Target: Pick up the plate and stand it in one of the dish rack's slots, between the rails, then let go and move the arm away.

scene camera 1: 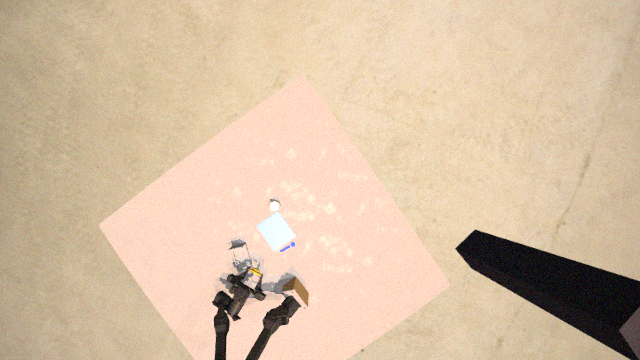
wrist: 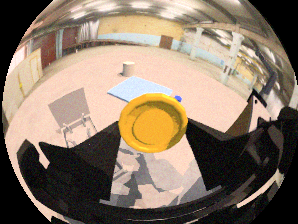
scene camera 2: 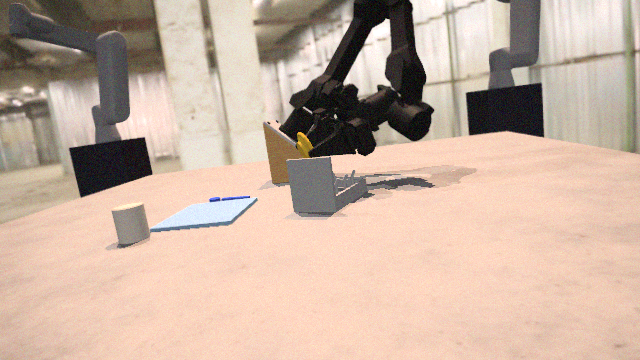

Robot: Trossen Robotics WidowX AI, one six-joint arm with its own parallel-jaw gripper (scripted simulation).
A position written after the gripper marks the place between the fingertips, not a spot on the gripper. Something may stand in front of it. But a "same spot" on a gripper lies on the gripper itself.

gripper: scene camera 1 256, 269; wrist; scene camera 2
same spot on gripper: [scene camera 2: 342, 141] = [wrist: 97, 183]
same spot on light blue mat: [wrist: 129, 89] = [scene camera 2: 213, 215]
